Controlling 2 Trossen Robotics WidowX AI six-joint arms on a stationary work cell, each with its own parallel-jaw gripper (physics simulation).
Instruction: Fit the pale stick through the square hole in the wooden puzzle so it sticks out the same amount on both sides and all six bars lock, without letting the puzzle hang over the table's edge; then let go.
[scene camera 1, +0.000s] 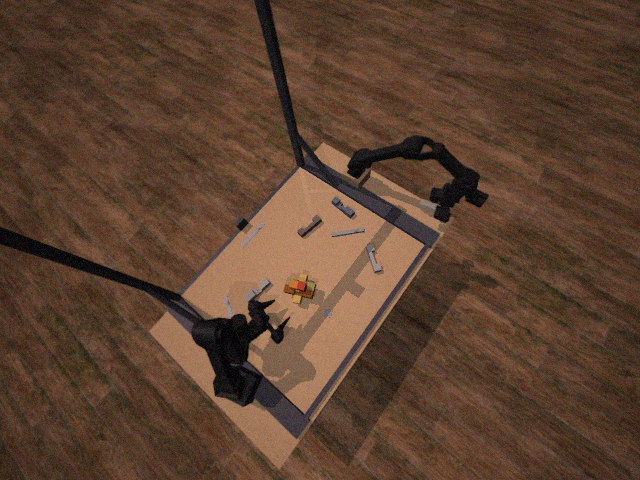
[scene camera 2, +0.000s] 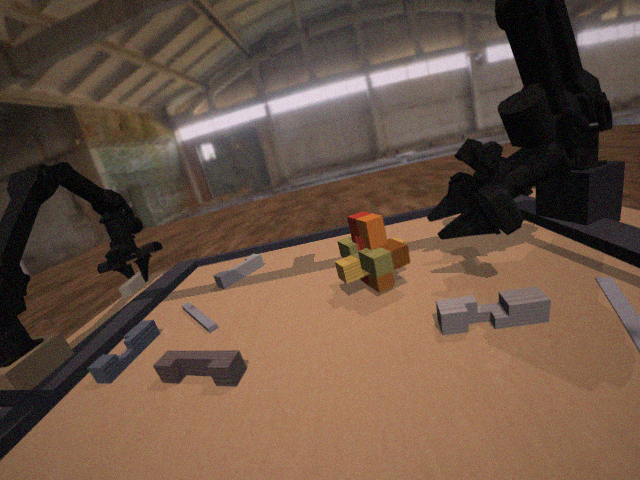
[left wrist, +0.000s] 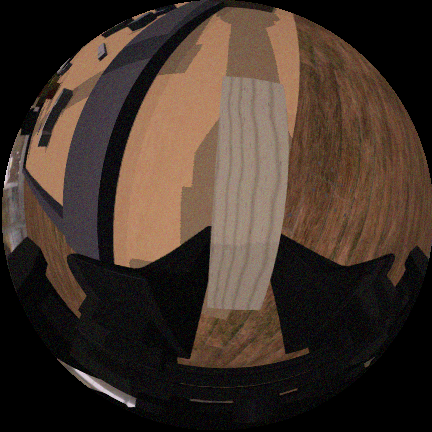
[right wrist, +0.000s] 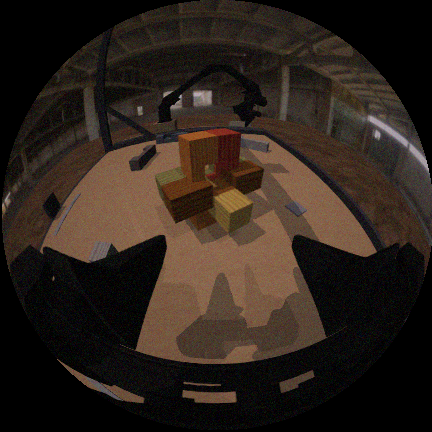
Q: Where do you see the left gripper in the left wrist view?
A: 238, 233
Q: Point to the right gripper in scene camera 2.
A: At 433, 227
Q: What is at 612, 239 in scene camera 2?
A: A dark raised frame.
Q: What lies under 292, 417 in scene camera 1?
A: A dark raised frame.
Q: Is the right gripper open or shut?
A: Open.
